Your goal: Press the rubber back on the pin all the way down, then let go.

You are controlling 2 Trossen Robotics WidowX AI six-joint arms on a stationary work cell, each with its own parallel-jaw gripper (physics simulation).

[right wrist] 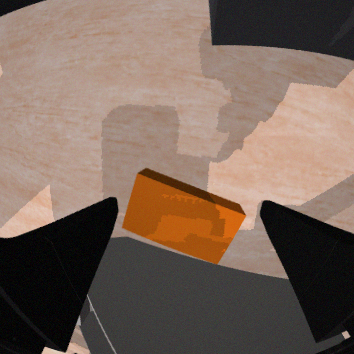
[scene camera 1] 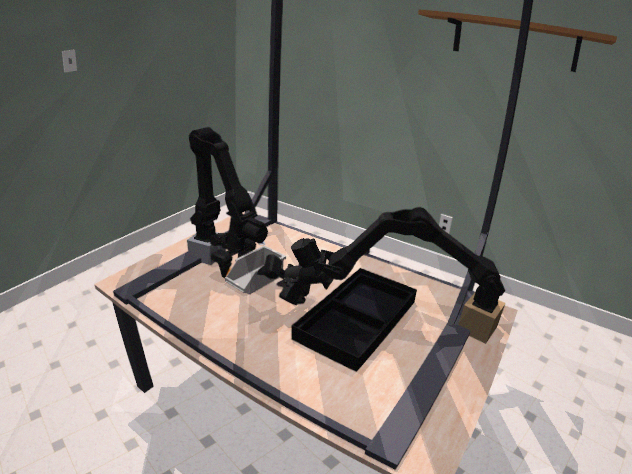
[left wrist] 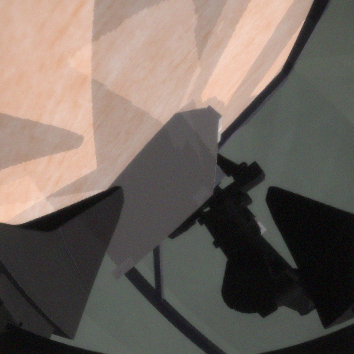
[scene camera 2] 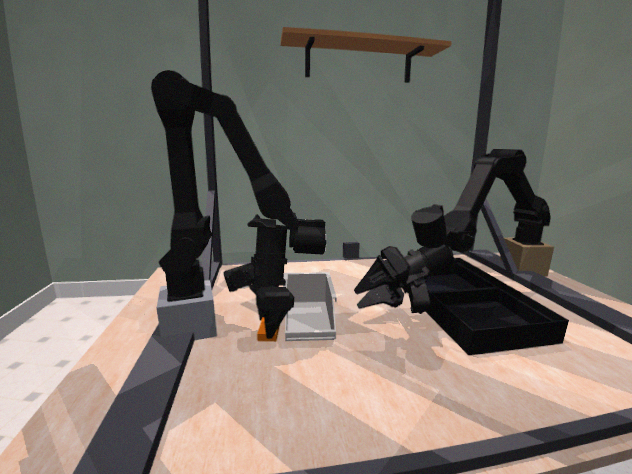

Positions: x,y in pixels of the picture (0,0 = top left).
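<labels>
Left gripper in scene camera 1 [267,278], left wrist view [196,193], scene camera 2 [356,299]; out of frame in the right wrist view. Right gripper in right wrist view [191,206], scene camera 2 [265,328], also scene camera 1 and left wrist view. On the right gripper, [scene camera 1: 224,270] and [left wrist: 219,154] are the same spot. Grey fixture, same spot: [left wrist: 173,174] and [scene camera 2: 330,310].
</labels>
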